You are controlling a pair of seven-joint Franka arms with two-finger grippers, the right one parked.
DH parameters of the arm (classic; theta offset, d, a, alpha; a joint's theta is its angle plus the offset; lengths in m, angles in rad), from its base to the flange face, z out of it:
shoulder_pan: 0 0.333 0 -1.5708
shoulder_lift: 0 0 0 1.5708
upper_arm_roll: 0 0.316 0.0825 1.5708
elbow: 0 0 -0.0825 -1.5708
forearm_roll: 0 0.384 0 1.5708
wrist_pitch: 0 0 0.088 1.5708
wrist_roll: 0 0.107 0 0
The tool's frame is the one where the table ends.
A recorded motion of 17 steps. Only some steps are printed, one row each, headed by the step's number.
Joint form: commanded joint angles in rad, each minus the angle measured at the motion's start. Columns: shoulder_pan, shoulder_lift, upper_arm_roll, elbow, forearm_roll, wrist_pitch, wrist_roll.
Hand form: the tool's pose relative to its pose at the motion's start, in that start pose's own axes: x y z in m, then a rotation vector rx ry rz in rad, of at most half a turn. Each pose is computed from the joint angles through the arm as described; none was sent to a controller.
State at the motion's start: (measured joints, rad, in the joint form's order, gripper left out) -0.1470 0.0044 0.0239 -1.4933 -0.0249 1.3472 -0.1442
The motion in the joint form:
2: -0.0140 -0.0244 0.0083 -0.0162 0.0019 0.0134 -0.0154
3: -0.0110 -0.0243 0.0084 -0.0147 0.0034 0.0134 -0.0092
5: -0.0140 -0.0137 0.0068 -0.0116 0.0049 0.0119 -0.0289
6: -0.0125 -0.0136 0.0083 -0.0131 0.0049 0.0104 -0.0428
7: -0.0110 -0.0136 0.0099 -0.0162 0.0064 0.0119 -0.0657
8: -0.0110 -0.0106 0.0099 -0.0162 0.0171 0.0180 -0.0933
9: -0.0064 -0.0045 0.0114 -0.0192 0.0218 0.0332 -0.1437
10: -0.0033 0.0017 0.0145 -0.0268 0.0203 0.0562 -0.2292
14: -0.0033 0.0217 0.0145 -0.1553 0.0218 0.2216 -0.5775
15: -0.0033 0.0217 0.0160 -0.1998 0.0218 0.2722 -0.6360
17: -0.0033 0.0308 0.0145 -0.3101 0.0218 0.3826 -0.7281
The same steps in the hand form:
2: -0.0073 0.0016 -0.0055 -0.0013 0.0215 -0.0099
3: -0.0071 -0.0001 -0.0062 -0.0004 0.0231 -0.0070
5: -0.0037 0.0026 -0.0024 0.0032 0.0145 -0.0227
6: -0.0035 0.0010 -0.0015 0.0031 0.0115 -0.0396
7: -0.0029 -0.0008 -0.0003 0.0043 0.0102 -0.0660
8: -0.0010 -0.0018 0.0005 0.0139 0.0153 -0.0959
9: 0.0036 -0.0050 0.0034 0.0160 0.0225 -0.1533
10: 0.0092 -0.0075 0.0076 0.0107 0.0317 -0.2446
14: 0.0364 -0.0053 0.0619 0.0001 0.0501 -0.5935
15: 0.0412 -0.0059 0.0783 -0.0043 0.0558 -0.6535
17: 0.0504 -0.0050 0.1259 -0.0020 0.0480 -0.7446

